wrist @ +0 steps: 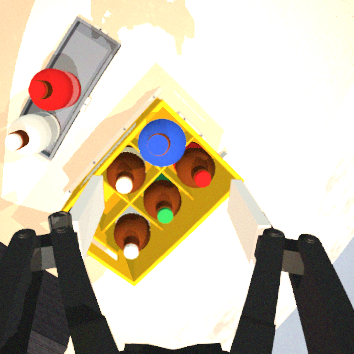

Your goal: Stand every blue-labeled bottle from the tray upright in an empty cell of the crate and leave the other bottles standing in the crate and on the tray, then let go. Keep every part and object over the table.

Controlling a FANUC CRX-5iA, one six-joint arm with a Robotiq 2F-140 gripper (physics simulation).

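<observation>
A blue-labeled bottle stands upright in the far corner cell of the yellow crate. Brown bottles with a white cap, a red cap, a green cap and another white cap stand in other cells. The left cell, partly behind the left finger, shows no bottle. On the grey tray stand a red bottle and a white bottle; no blue one shows there. My gripper is open and empty above the crate, its fingers wide apart and clear of the blue bottle.
The tray lies beyond the crate at the upper left, apart from it. Crate walls and thin yellow dividers surround the bottles. The pale table surface extends to the right. A dark surface shows at the lower left, partly behind the gripper linkage.
</observation>
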